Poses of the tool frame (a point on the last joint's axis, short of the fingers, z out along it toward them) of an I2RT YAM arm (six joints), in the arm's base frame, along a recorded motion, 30 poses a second.
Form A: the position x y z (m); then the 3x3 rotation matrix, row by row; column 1 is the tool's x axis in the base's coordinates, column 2 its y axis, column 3 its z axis. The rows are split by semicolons.
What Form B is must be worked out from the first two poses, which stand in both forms.
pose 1, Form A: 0.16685 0.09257 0.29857; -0.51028 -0.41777 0.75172; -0.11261 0.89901 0.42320; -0.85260 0.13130 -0.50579
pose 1, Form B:
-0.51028 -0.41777 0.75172 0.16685
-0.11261 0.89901 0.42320 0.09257
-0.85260 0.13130 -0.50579 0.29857
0 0 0 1

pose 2, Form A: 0.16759 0.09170 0.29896; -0.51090 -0.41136 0.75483; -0.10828 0.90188 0.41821; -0.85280 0.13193 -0.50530
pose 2, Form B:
-0.51090 -0.41136 0.75483 0.16759
-0.10828 0.90188 0.41821 0.09170
-0.85280 0.13193 -0.50530 0.29896
0 0 0 1

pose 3, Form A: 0.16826 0.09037 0.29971; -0.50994 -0.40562 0.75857; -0.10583 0.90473 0.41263; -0.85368 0.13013 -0.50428
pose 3, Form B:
-0.50994 -0.40562 0.75857 0.16826
-0.10583 0.90473 0.41263 0.09037
-0.85368 0.13013 -0.50428 0.29971
0 0 0 1

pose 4, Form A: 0.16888 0.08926 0.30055; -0.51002 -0.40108 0.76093; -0.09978 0.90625 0.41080; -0.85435 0.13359 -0.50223
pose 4, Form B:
-0.51002 -0.40108 0.76093 0.16888
-0.09978 0.90625 0.41080 0.08926
-0.85435 0.13359 -0.50223 0.30055
0 0 0 1

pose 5, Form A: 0.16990 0.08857 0.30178; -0.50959 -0.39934 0.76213; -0.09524 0.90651 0.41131; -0.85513 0.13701 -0.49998
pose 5, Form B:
-0.50959 -0.39934 0.76213 0.16990
-0.09524 0.90651 0.41131 0.08857
-0.85513 0.13701 -0.49998 0.30178
0 0 0 1

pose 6, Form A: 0.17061 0.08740 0.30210; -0.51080 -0.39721 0.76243; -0.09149 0.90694 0.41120; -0.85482 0.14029 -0.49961
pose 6, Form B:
-0.51080 -0.39721 0.76243 0.17061
-0.09149 0.90694 0.41120 0.08740
-0.85482 0.14029 -0.49961 0.30210
0 0 0 1

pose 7, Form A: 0.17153 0.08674 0.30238; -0.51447 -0.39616 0.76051; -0.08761 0.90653 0.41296; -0.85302 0.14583 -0.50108
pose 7, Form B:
-0.51447 -0.39616 0.76051 0.17153
-0.08761 0.90653 0.41296 0.08674
-0.85302 0.14583 -0.50108 0.30238
0 0 0 1

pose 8, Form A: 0.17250 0.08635 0.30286; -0.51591 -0.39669 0.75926; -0.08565 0.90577 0.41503; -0.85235 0.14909 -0.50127
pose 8, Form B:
-0.51591 -0.39669 0.75926 0.17250
-0.08565 0.90577 0.41503 0.08635
-0.85235 0.14909 -0.50127 0.30286
0 0 0 1

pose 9, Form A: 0.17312 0.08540 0.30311; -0.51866 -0.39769 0.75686; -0.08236 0.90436 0.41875; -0.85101 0.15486 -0.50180
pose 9, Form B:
-0.51866 -0.39769 0.75686 0.17312
-0.08236 0.90436 0.41875 0.08540
-0.85101 0.15486 -0.50180 0.30311
0 0 0 1

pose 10, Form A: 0.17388 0.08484 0.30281; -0.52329 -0.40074 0.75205; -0.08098 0.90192 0.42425; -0.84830 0.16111 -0.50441
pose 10, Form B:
-0.52329 -0.40074 0.75205 0.17388
-0.08098 0.90192 0.42425 0.08484
-0.84830 0.16111 -0.50441 0.30281
0 0 0 1

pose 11, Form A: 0.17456 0.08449 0.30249; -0.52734 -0.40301 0.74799; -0.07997 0.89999 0.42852; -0.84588 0.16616 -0.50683
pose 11, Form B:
-0.52734 -0.40301 0.74799 0.17456
-0.07997 0.89999 0.42852 0.08449
-0.84588 0.16616 -0.50683 0.30249
0 0 0 1

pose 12, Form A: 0.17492 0.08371 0.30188; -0.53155 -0.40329 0.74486; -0.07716 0.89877 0.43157; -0.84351 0.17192 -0.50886
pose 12, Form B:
-0.53155 -0.40329 0.74486 0.17492
-0.07716 0.89877 0.43157 0.08371
-0.84351 0.17192 -0.50886 0.30188
0 0 0 1

